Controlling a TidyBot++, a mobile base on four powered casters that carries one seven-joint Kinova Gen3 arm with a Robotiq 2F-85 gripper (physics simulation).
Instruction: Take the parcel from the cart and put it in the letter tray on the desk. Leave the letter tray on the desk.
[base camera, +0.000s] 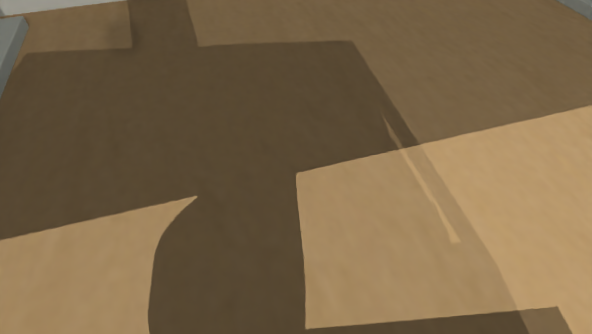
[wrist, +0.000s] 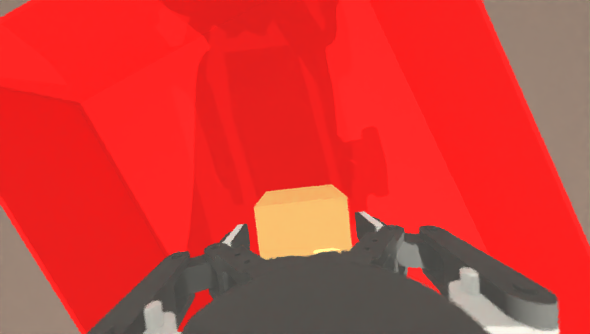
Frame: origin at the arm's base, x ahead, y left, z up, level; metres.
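Where they show: gripper, fingertip midpoint: (wrist: 302, 229).
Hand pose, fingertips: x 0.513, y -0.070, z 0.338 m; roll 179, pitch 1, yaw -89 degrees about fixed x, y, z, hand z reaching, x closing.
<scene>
After its pixels a point has its place.
The parcel (wrist: 303, 232) @(x 0.526, y -0.070, z 0.376 m), a small tan box, shows at the lower middle of the wrist view, inside the red letter tray (wrist: 490, 125) @(x 0.580, y -0.184, z 0.375 m). My gripper (wrist: 302, 229) @(x 0.513, y -0.070, z 0.338 m) is open, with one fingertip on each side of the parcel and a visible gap at both sides. The dark gripper body hides the near part of the parcel. How far the parcel is from the tray's bottom is hard to tell. The tray's sloping red walls rise at left and right. The parcel, the tray and the gripper do not show in the base camera view. The cart does not show in either view.
A grey-brown surface (wrist: 552, 65) @(x 0.628, y -0.287, z 0.324 m) lies beyond the tray's walls in the wrist view. The base camera shows a tan floor (base camera: 380, 240) @(x 0.307, y -0.113, z -0.397 m) with large dark shadows, a grey edge (base camera: 11, 47) @(x 0.731, y 0.466, z -0.377 m) at the upper left and another grey edge (base camera: 580, 6) @(x 0.849, y -0.701, z -0.382 m) at the top right.
</scene>
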